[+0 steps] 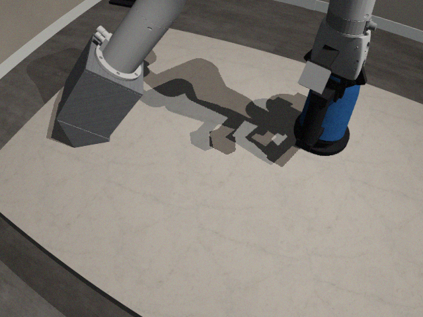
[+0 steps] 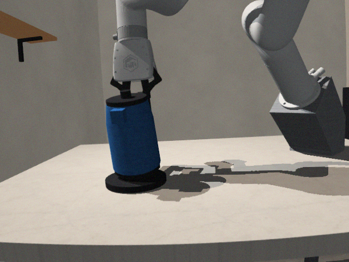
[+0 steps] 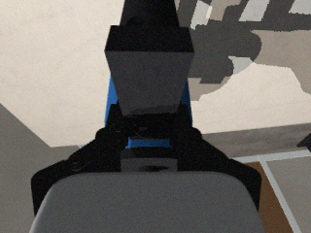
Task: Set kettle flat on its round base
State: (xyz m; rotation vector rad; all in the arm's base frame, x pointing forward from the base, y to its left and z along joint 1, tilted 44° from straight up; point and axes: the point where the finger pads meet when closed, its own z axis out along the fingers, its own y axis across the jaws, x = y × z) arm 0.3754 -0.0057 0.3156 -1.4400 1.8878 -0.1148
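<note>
The blue kettle is 6 cm below my hand and 2 cm to the left of it. The rest, counted from my hand: round black base (19 cm below, 5 cm to the left, 1 cm ahead).
</note>
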